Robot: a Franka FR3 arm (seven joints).
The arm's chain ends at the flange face. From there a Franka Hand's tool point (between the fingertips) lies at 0.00 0.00 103.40 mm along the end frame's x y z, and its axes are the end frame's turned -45 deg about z.
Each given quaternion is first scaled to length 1.
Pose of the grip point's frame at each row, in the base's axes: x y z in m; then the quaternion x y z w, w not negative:
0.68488 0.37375 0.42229 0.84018 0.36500 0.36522 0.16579
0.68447 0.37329 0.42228 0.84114 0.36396 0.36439 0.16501
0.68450 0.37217 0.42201 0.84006 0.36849 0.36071 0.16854
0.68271 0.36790 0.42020 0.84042 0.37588 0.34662 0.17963
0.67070 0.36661 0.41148 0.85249 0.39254 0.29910 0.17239
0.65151 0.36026 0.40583 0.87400 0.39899 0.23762 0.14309
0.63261 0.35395 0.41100 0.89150 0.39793 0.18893 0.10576
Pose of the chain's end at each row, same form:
0.60891 0.37499 0.49242 0.91590 0.01569 0.40086 0.01341
0.60866 0.37457 0.49259 0.91640 0.01436 0.39980 0.01300
0.60899 0.37396 0.49263 0.91713 0.01896 0.39775 0.01767
0.60851 0.37218 0.49208 0.92029 0.02565 0.38898 0.03331
0.60398 0.37272 0.49023 0.93781 0.03643 0.34230 0.04481
0.59676 0.36652 0.49332 0.96015 0.03415 0.27429 0.04126
0.58908 0.35790 0.50471 0.97592 0.02648 0.21502 0.02541

